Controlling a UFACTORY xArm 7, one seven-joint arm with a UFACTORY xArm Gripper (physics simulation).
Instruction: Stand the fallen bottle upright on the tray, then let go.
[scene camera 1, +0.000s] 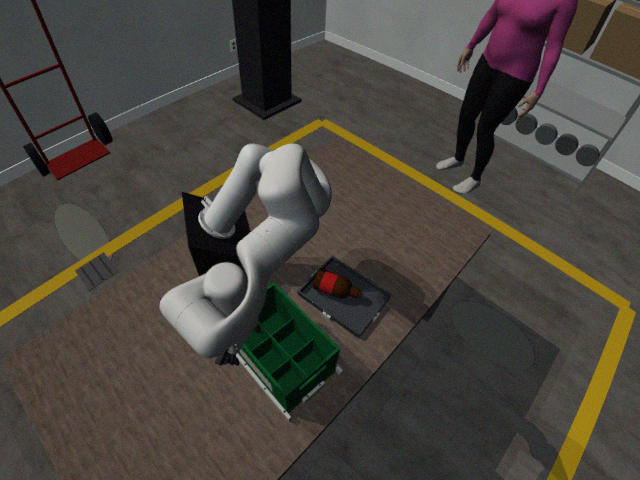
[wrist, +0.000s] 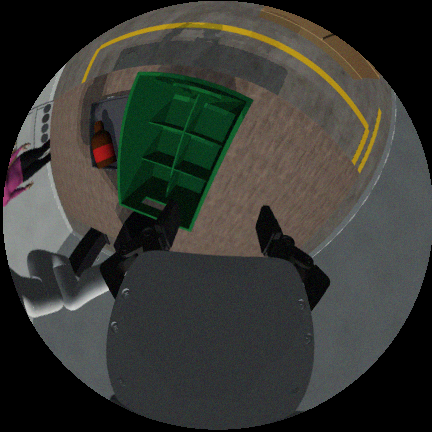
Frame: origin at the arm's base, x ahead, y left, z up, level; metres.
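Where they show: gripper, fingertip midpoint: (scene camera 1: 244, 345) (wrist: 218, 213); arm's base, origin of the base link: (scene camera 1: 216, 224).
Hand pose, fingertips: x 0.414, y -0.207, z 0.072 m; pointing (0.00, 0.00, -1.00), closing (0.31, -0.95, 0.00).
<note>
Each offset is from my fingertips to the top centre of the thing. Level surfaces: height alone.
A brown bottle @[dx -0.038, dy +0.397, dz -0.187 m] (scene camera 1: 333, 284) (wrist: 103, 148) with a red label lies on its side on the dark tray (scene camera 1: 343, 320) (wrist: 94, 114). In the scene view its neck points right, toward the tray's right corner. My gripper (wrist: 218, 213) is open and empty, with its fingers wide apart. In the scene view the gripper (scene camera 1: 227, 357) is partly hidden by the arm, at the left edge of the green crate and away from the bottle. The crate stands between the gripper and the tray.
The green crate @[dx +0.002, dy +0.104, dz -0.090 m] (scene camera 1: 312, 382) (wrist: 131, 102) with divided compartments stands on the table @[dz -0.266 m] (scene camera 1: 139, 392) (wrist: 280, 145), beside the tray. The black arm base (scene camera 1: 199, 235) is behind the crate. A person (scene camera 1: 496, 77) stands beyond the yellow floor line, and a red hand truck (scene camera 1: 77, 159) is at the far left.
</note>
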